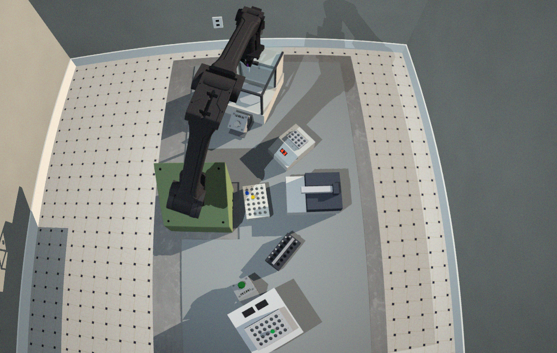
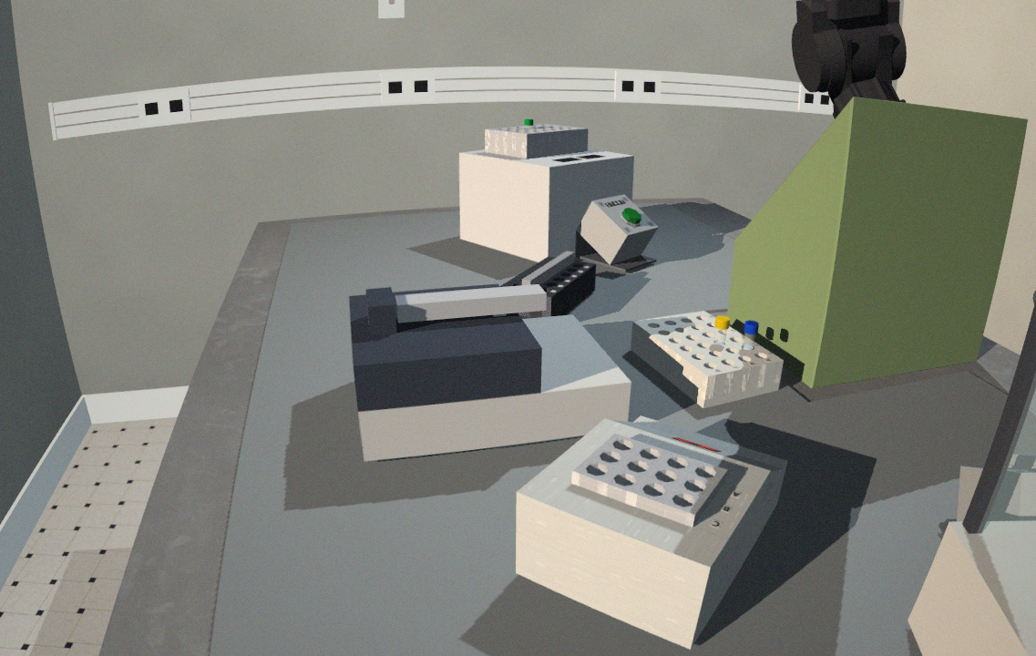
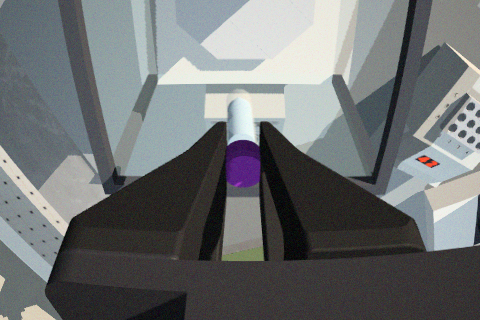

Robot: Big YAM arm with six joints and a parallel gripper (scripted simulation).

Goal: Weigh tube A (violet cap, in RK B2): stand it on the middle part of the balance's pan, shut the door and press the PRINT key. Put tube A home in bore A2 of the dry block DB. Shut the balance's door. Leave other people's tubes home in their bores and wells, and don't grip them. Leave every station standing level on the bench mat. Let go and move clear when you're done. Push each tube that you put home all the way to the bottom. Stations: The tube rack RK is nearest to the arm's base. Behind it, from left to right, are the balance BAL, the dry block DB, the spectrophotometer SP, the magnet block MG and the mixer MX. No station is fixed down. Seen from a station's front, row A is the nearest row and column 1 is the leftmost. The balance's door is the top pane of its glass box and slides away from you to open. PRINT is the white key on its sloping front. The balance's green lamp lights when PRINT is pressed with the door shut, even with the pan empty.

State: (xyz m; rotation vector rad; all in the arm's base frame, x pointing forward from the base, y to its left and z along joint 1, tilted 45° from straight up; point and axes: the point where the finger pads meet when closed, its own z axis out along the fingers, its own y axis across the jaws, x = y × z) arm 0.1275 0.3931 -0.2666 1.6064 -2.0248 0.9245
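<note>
The octagonal balance pan is 200 mm below my hand. Also, from my hand: tube rack RK: 70 mm ahead, 440 mm to the right, 260 mm below; then dry block DB: 190 mm ahead, 210 mm to the right, 240 mm below; then spectrophotometer SP: 280 mm ahead, 400 mm to the right, 210 mm below.
</note>
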